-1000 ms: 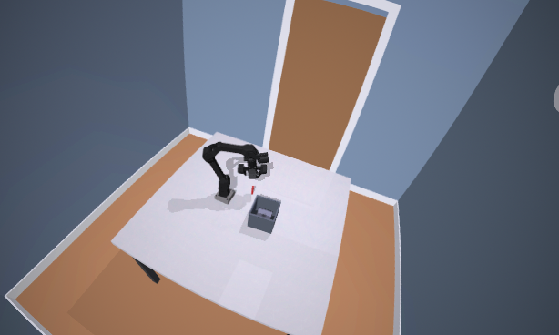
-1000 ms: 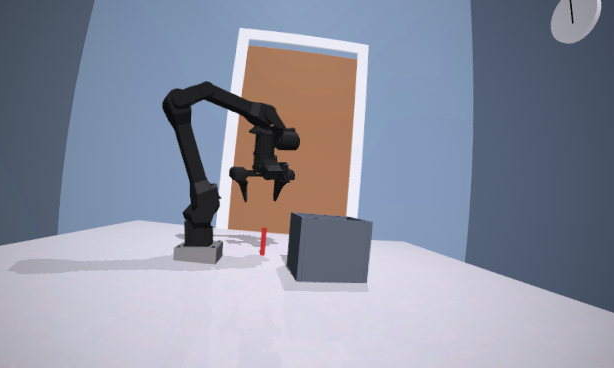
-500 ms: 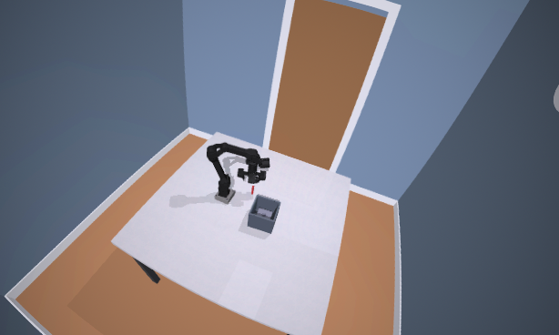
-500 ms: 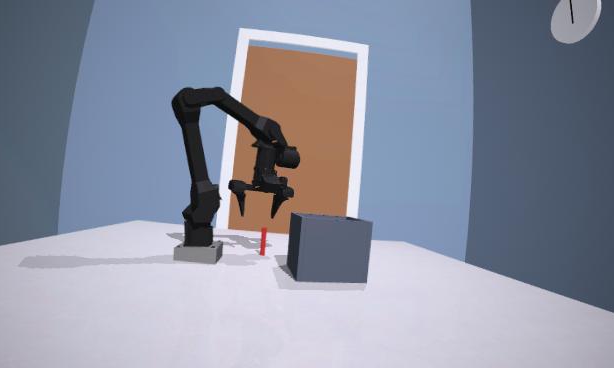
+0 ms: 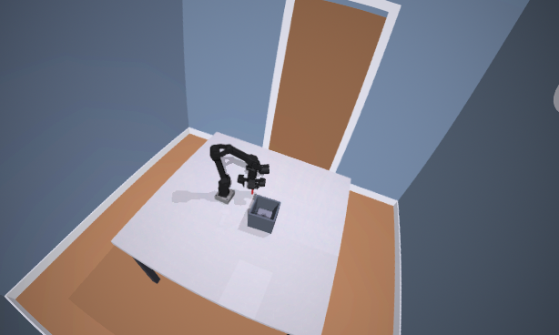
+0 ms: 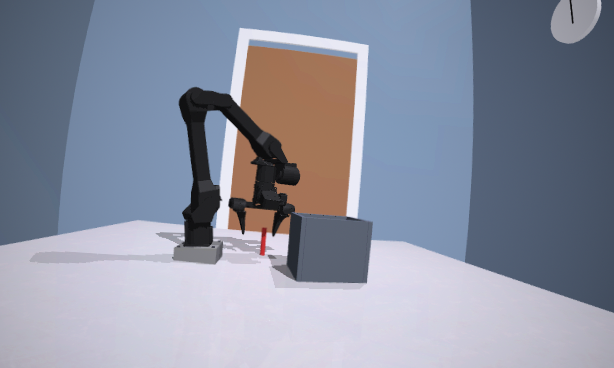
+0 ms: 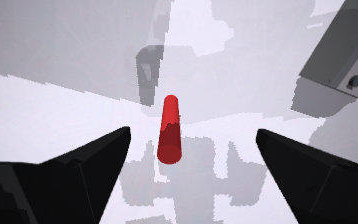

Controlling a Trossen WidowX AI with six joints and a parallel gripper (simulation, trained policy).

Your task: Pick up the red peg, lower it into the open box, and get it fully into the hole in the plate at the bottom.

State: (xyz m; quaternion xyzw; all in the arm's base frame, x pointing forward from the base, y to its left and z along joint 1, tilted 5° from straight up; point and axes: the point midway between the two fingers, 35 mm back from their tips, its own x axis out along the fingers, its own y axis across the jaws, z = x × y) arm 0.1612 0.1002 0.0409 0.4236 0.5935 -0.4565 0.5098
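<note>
My gripper tip is now 20 mm short of the red peg and 20 mm above it. From my gripper tip the other things lie so: light plate (160 mm ahead, 180 mm to the right, 10 mm below).
</note>
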